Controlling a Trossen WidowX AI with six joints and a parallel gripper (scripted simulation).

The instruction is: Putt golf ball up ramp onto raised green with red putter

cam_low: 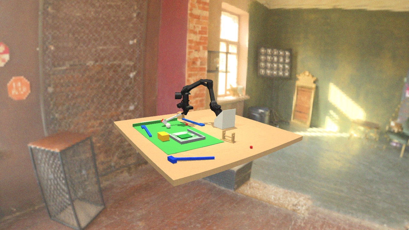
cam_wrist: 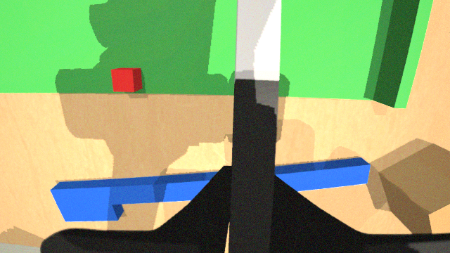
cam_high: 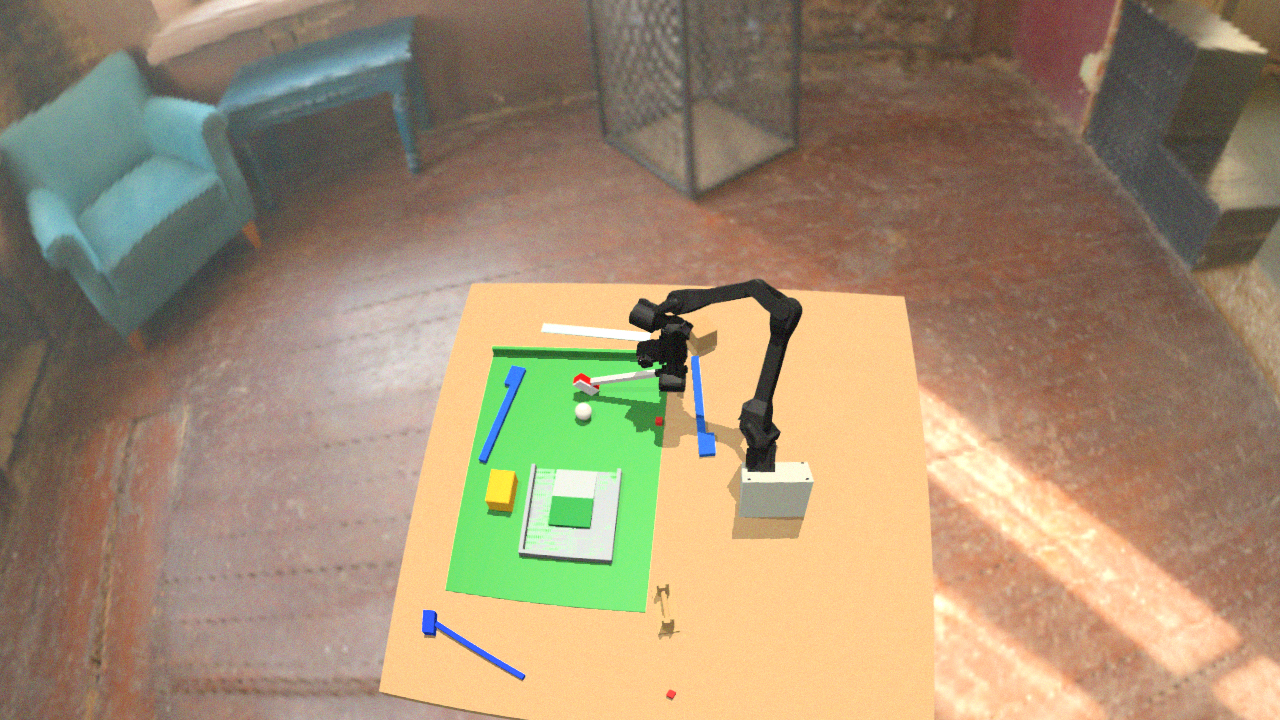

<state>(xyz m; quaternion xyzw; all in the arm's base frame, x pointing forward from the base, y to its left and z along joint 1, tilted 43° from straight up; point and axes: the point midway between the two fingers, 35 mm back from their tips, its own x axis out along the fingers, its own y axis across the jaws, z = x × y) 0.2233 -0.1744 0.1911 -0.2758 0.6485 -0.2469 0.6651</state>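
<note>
The red putter lies 120 mm ahead of my gripper tip, 10 mm to the left of it and 10 mm below it. From my gripper tip the other things lie so: tan block: 190 mm to the right, 50 mm below, 50 mm behind; white golf ball: 220 mm ahead, 80 mm to the left, 50 mm below; white strip: 240 mm ahead, 190 mm to the right, 70 mm below.
</note>
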